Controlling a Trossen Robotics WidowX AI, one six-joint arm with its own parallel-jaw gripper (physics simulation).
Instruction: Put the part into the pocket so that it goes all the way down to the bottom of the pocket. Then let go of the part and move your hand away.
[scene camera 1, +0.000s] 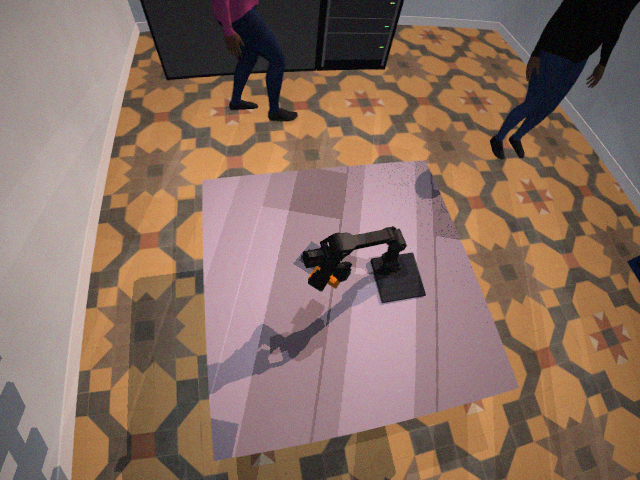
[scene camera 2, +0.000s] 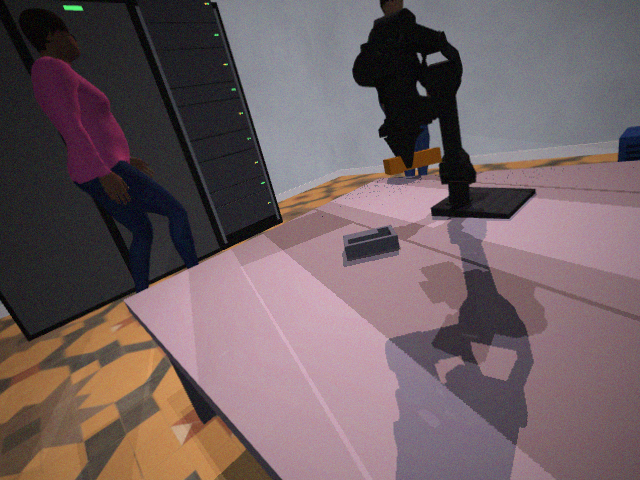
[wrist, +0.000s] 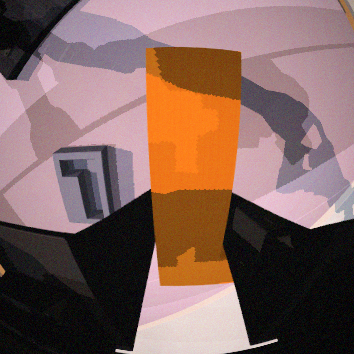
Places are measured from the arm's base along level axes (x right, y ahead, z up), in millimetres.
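Pixels of known places: gripper, fingertip midpoint: (scene camera 1: 323, 276) (scene camera 2: 407, 167) (wrist: 186, 195); arm's base, origin of the base link: (scene camera 1: 388, 267) (scene camera 2: 459, 201) (wrist: 7, 35).
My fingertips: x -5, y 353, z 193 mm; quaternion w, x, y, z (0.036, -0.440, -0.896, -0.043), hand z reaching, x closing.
For each thing: its top centre in the pictures, then the offset to it from my fingertips. Level surfaces: height alone.
- orange rectangular bar, middle of its top: (wrist: 236, 210) (scene camera 2: 412, 151) (scene camera 1: 325, 278) dz +32, dx -18, dy +4 mm
- grey block, middle of its top: (wrist: 81, 191) (scene camera 2: 368, 235) (scene camera 1: 318, 255) dz -180, dx +164, dy -61 mm
- pink table, its level: dz -216 mm
The part is an orange rectangular bar (scene camera 1: 333, 281) (scene camera 2: 429, 156) (wrist: 192, 140). My gripper (scene camera 2: 409, 163) (wrist: 186, 195) is shut on it across its width, and the bar sticks out on both sides of the fingers. The bar is held well above the table. The pocket is an oblong slot in a grey block (scene camera 2: 371, 249) (wrist: 76, 200) that sits on the table. In scene camera 2 the block is lower and to the left of the bar, apart from it. In the wrist view it shows left of the bar, turned slightly against it. In scene camera 1 the arm mostly hides it.
The arm's black base plate (scene camera 1: 402, 285) (scene camera 2: 496, 201) stands on the pink table (scene camera 1: 382, 361) (scene camera 2: 289, 361). Dark shadows of the arm lie on the table. Two people (scene camera 1: 258, 46) (scene camera 1: 555, 77) and dark server cabinets (scene camera 1: 242, 36) (scene camera 2: 180, 118) stand beyond the table.
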